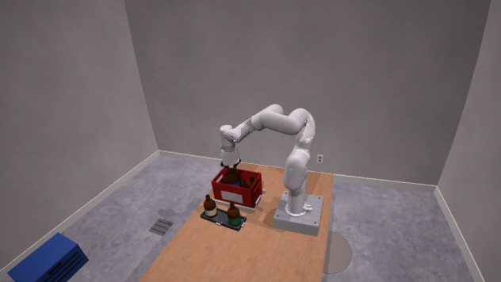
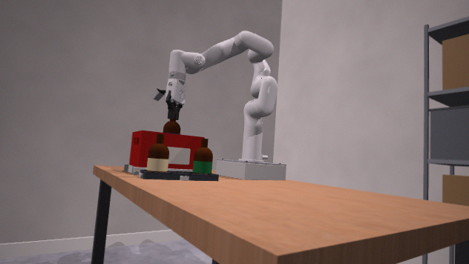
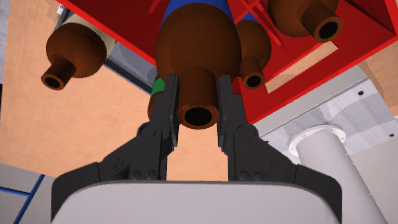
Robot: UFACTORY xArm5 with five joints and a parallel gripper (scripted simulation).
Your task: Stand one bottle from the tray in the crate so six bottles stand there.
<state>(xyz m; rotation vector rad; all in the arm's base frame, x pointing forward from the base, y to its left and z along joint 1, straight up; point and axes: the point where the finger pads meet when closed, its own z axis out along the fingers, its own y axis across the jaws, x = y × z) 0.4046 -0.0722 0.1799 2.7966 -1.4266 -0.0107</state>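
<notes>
My gripper is now 4 cm to the left of the red crate and 18 cm above it. The rest, counted from my hand: dark tray: 3 cm ahead, 17 cm to the left, 25 cm below.
</notes>
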